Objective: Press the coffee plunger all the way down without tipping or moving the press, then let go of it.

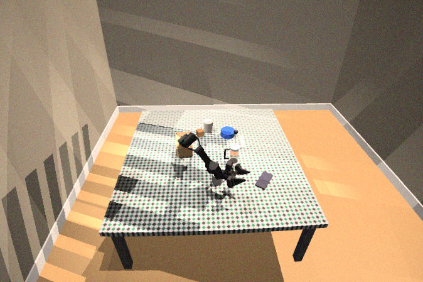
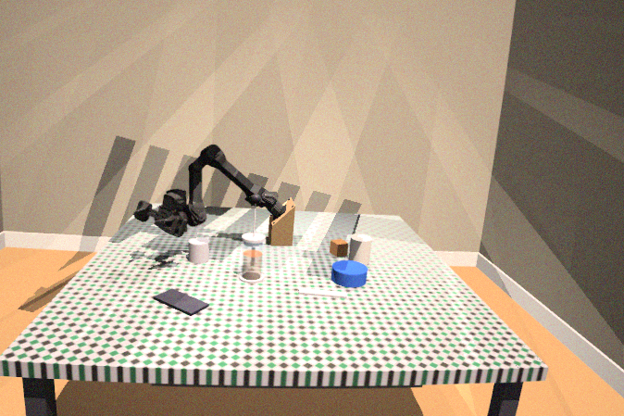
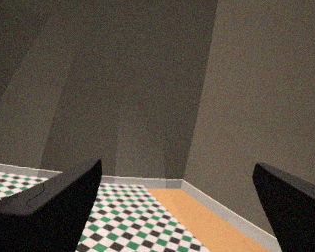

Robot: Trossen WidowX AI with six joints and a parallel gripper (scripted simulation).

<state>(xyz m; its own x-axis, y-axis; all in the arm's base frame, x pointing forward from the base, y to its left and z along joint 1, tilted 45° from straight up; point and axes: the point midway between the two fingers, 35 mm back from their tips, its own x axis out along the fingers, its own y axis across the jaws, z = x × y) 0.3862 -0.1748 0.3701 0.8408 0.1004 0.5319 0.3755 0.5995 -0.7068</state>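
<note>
The coffee press lies 33 cm to the left of my gripper tip, 8 cm behind it and 6 cm below it. From my gripper tip the other things lie so: grey mug: 18 cm behind, 16 cm below, 13 cm to the left; blue disc: 66 cm to the left, 17 cm below, 11 cm behind.
</note>
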